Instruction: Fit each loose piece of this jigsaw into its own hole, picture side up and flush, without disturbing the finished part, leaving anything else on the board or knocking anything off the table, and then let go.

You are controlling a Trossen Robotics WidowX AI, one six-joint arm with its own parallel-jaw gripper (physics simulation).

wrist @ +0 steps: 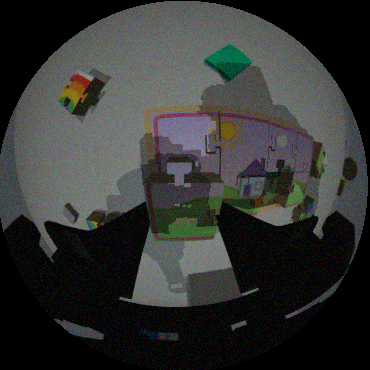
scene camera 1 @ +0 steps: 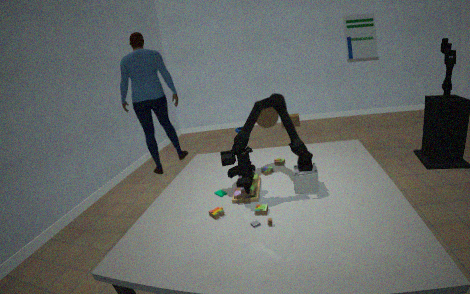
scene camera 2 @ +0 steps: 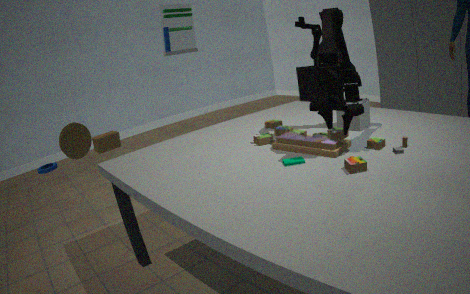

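My gripper (scene camera 1: 246, 189) (scene camera 2: 337, 132) (wrist: 182, 205) is shut on a corner jigsaw piece (wrist: 185, 217) with green grass, a fence and a lilac tab, picture side up. The piece is over the near-left corner of the board (scene camera 1: 246, 201) (scene camera 2: 309, 149) (wrist: 148, 121) in the wrist view, and its brown sides stand above the finished part (wrist: 235, 150). Whether its lower part is inside the hole is hidden. Another hole with dark walls (wrist: 285, 181) shows further right. Loose picture pieces lie off the board, including a green-topped one (scene camera 1: 279, 161) (scene camera 2: 273, 124) and one nearer the board (scene camera 1: 267, 170).
A red-yellow piece (scene camera 1: 216, 213) (scene camera 2: 355, 164) (wrist: 75, 95), a green-red piece (scene camera 1: 261, 209) (scene camera 2: 376, 143), a green tile (scene camera 1: 220, 193) (scene camera 2: 293, 161) (wrist: 229, 61), a grey tile (scene camera 1: 255, 224) (scene camera 2: 398, 150) (wrist: 70, 212) and a small brown cylinder (scene camera 1: 270, 222) (scene camera 2: 405, 142) lie around the board.
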